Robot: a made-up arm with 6 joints. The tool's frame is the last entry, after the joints. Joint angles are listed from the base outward.
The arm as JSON. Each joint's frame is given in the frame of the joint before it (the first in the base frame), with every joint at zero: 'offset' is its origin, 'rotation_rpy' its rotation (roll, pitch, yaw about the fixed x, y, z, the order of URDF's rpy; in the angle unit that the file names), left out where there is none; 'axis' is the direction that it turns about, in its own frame. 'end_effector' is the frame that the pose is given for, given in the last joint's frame.
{
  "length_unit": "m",
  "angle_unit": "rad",
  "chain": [
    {
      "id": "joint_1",
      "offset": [
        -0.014,
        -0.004,
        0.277
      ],
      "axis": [
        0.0,
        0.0,
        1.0
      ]
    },
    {
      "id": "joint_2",
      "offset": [
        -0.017,
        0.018,
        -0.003
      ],
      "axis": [
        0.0,
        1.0,
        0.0
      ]
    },
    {
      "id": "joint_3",
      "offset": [
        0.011,
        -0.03,
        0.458
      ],
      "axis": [
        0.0,
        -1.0,
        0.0
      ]
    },
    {
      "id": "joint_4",
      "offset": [
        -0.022,
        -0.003,
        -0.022
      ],
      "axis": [
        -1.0,
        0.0,
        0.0
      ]
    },
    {
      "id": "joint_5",
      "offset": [
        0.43,
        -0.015,
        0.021
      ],
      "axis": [
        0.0,
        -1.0,
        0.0
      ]
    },
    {
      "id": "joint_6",
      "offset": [
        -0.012,
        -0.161,
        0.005
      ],
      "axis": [
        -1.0,
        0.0,
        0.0
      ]
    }
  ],
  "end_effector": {
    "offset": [
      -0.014,
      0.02,
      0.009
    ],
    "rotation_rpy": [
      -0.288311,
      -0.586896,
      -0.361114
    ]
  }
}
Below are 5 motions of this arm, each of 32 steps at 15 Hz.
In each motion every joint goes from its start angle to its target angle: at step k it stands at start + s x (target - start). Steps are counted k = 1, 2, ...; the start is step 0. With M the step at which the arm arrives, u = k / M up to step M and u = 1 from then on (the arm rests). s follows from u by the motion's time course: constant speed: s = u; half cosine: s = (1 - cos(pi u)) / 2; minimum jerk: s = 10 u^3 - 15 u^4 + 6 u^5.
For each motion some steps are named. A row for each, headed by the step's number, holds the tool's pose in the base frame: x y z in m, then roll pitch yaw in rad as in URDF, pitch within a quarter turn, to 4 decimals.
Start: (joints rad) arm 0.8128 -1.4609 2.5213 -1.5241 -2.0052 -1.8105
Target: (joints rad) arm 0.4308 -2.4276 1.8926 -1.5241 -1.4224 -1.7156
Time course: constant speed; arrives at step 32
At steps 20, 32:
20: -0.6657 -0.5077 -0.2062 -1.3943 -0.7014 2.4613
32: -0.6011 -0.3552 -0.3807 -1.4951 -0.4560 2.4708

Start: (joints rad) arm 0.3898 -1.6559 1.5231 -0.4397 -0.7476 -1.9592
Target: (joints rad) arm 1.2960 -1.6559 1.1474 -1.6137 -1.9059 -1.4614
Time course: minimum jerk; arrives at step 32
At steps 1, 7, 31, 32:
1: -0.7463 -0.5336 0.2864 -1.3033 -1.2874 -2.7988
7: -0.7132 -0.5785 0.3132 -0.9812 -1.3626 -3.1091
31: -0.1946 -0.8070 0.5868 -0.1470 -0.3736 2.1204
32: -0.1945 -0.8070 0.5869 -0.1474 -0.3733 2.1206

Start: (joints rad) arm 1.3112 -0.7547 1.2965 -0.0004 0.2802 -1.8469
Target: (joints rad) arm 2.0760 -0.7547 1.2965 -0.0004 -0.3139 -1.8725
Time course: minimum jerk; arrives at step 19
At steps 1, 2, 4, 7, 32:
1: 0.0544 -0.5478 0.9436 -2.6234 -1.0427 -0.7142
2: 0.0579 -0.5475 0.9436 -2.6324 -1.0450 -0.6997
4: 0.0810 -0.5450 0.9436 -2.6933 -1.0596 -0.6025
7: 0.1615 -0.5284 0.9438 -2.9304 -1.0962 -0.2379
32: 0.4210 -0.3658 0.9483 2.4725 -1.0012 1.1184

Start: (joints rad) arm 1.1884 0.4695 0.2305 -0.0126 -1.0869 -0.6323
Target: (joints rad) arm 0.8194 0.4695 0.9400 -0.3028 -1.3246 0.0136
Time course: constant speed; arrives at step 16
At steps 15, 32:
15: 0.5094 0.3139 0.8327 -0.2944 0.3179 0.7108
32: 0.5121 0.2976 0.8467 -0.3009 0.2755 0.7269

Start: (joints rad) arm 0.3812 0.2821 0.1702 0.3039 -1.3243 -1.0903
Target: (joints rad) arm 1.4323 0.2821 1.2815 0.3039 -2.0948 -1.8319
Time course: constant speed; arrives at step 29
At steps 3, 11, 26, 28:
3: 0.5513 0.1070 0.7917 -0.6614 0.5873 -0.9861
11: 0.4729 0.2330 0.9157 -0.4600 0.6357 -0.8344
26: 0.2500 0.2880 1.0939 -0.0931 0.8674 -0.4878
28: 0.2244 0.2775 1.1096 -0.0454 0.9095 -0.4326

